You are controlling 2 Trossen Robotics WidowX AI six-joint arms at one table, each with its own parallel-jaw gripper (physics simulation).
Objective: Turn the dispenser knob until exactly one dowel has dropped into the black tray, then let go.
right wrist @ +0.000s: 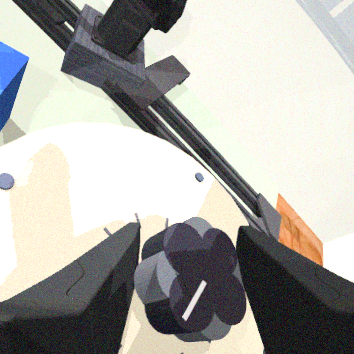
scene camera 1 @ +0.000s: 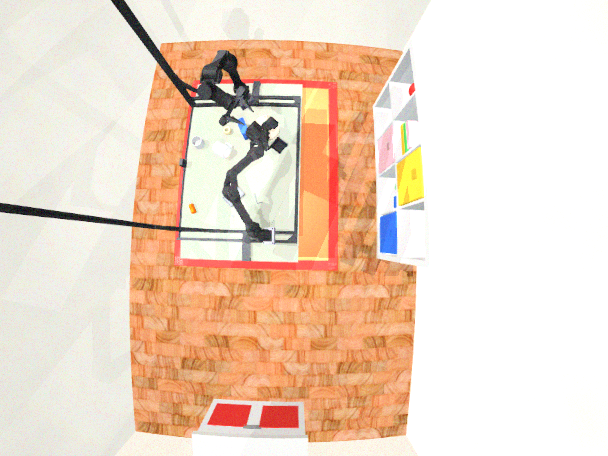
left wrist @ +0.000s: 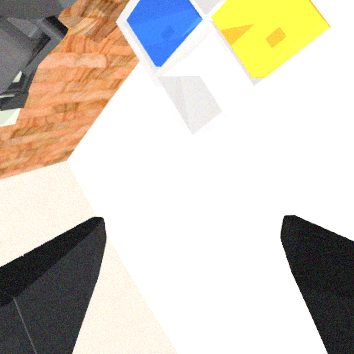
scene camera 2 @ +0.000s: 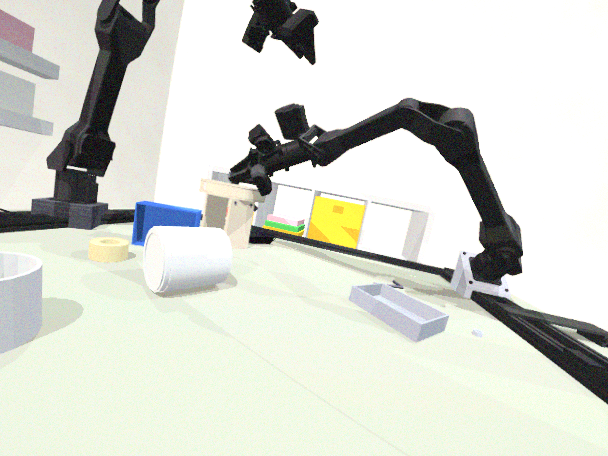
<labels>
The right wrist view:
my right gripper: 188, 234
dispenser: 76, 183
</labels>
